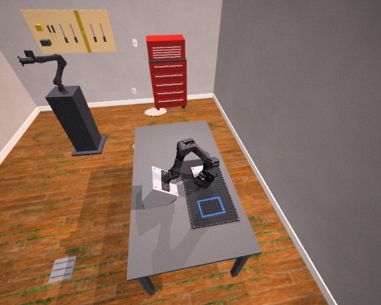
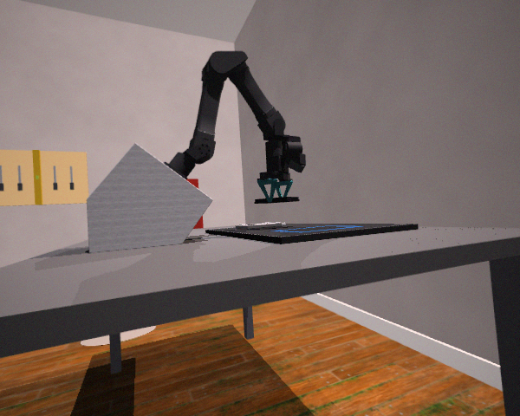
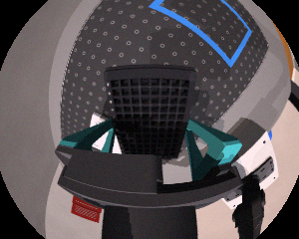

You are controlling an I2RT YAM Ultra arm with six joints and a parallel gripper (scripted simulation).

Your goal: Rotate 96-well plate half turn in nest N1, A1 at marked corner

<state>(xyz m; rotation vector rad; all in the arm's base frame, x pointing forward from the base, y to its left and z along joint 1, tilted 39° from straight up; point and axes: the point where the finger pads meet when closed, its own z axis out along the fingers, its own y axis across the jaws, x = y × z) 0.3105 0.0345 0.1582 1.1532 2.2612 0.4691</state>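
Now: hand 160 mm to the right of the white plate nest N1, 90 mm above it and 10 mm past it. Round my hand: dark 96-well plate: right at my hand.
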